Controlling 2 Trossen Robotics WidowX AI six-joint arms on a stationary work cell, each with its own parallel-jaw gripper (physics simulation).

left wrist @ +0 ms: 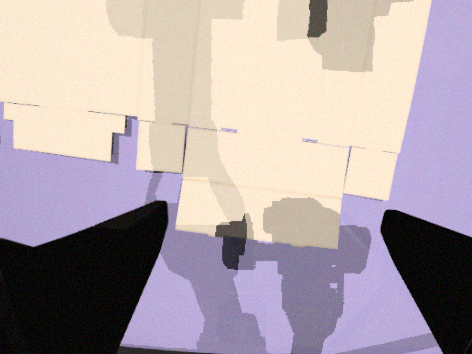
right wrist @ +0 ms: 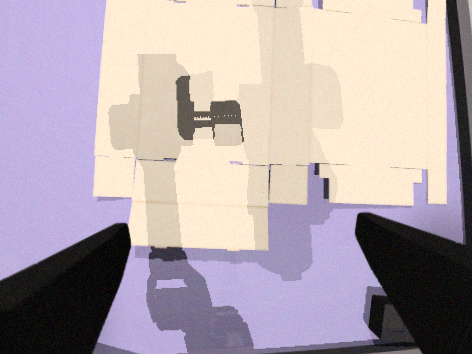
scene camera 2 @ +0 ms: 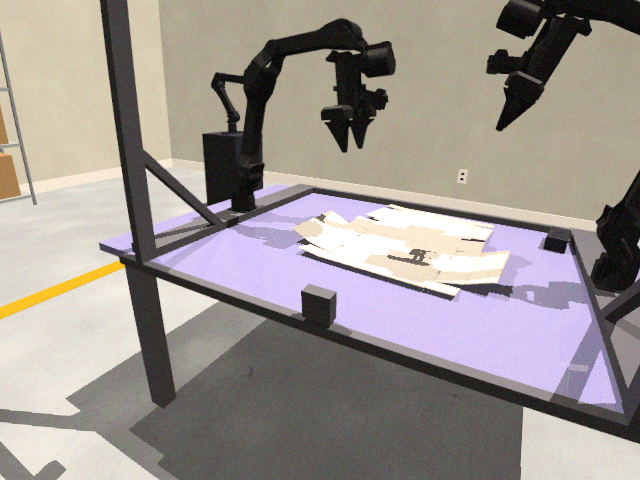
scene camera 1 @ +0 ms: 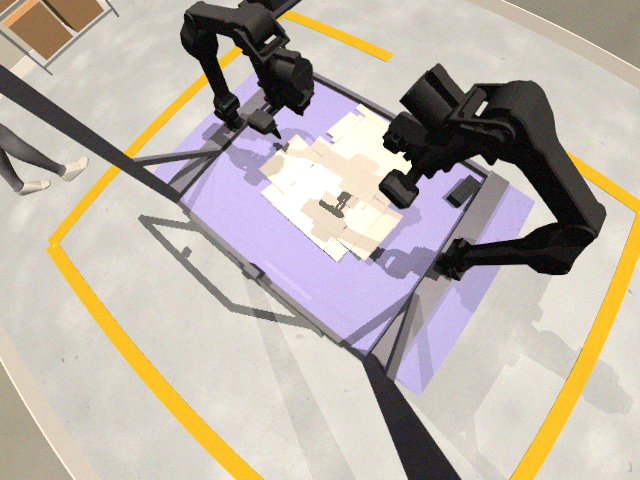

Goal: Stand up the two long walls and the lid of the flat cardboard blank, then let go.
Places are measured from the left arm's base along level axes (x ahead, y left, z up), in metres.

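Where they show: left gripper, between the fingertips: (left wrist: pixel 275 216) (scene camera 2: pixel 352 150) (scene camera 1: pixel 290 126); right gripper, between the fingertips: (right wrist: pixel 244 228) (scene camera 2: pixel 499 129) (scene camera 1: pixel 396 172); left arm's base, origin of its link: (scene camera 2: pixel 242 209) (scene camera 1: pixel 234 123); right arm's base, origin of its link: (scene camera 2: pixel 610 285) (scene camera 1: pixel 446 266).
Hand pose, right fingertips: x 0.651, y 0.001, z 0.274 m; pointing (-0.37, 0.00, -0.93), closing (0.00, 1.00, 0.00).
Things, the pixels of their top centre, and the offset from my right fingertips. "*": a spot on its surface instead. Level surfaces: height alone.
- cream cardboard blank, a spot on its surface: (scene camera 2: pixel 356 250) * dx -0.255, dy -0.069, dz -0.292 m
- lid, a spot on its surface: (right wrist: pixel 375 100) * dx -0.137, dy +0.223, dz -0.286 m
- purple table, height of its surface: dz -0.293 m
- small dark block, centre of its top: (scene camera 2: pixel 319 289) (scene camera 1: pixel 251 269) dx -0.194, dy -0.369, dz -0.236 m
The cream cardboard blank (scene camera 1: pixel 310 180) (scene camera 2: pixel 356 250) lies open on the purple table. In the right wrist view one long wall (right wrist: pixel 117 80) lies flat along the left side, the other long wall (right wrist: pixel 287 30) lies flat beyond the middle panel, and the lid (right wrist: pixel 375 100) lies flat at the right. The end flaps (scene camera 2: pixel 323 229) (scene camera 2: pixel 485 260) tilt up slightly. My left gripper (scene camera 2: pixel 352 148) (left wrist: pixel 275 216) is open and empty, above the blank's left end. My right gripper (right wrist: pixel 244 228) is open and empty, high above the right end; scene camera 2 hides one finger.
A dark frame borders the purple table (scene camera 1: pixel 232 232) (scene camera 2: pixel 232 279). A small dark block (scene camera 2: pixel 318 305) stands on the front rail. Another dark block (scene camera 1: pixel 463 191) (scene camera 2: pixel 557 239) lies on the table near the right rail. Arm shadows fall across the blank.
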